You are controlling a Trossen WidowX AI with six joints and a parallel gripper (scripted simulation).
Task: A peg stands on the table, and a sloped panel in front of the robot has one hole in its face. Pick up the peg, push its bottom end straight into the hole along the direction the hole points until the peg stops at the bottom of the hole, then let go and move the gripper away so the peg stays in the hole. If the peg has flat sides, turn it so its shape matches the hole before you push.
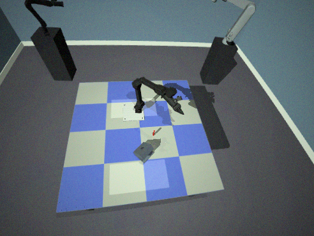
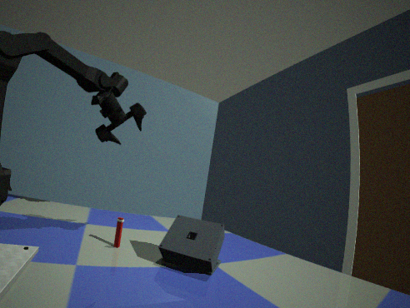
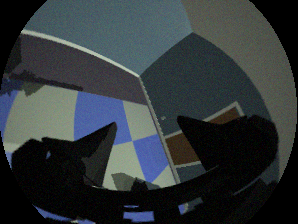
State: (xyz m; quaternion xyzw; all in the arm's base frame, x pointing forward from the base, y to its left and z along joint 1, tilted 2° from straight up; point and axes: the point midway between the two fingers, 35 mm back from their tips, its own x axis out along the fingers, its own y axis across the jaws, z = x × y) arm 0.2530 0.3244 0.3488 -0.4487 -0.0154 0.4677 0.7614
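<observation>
Now: the red peg 290 mm below my gripper tip, 210 mm to the right of it and 10 mm ahead of it. Round my gripper tip: dark sloped panel block 300 mm to the right, 280 mm below, 190 mm ahead.
</observation>
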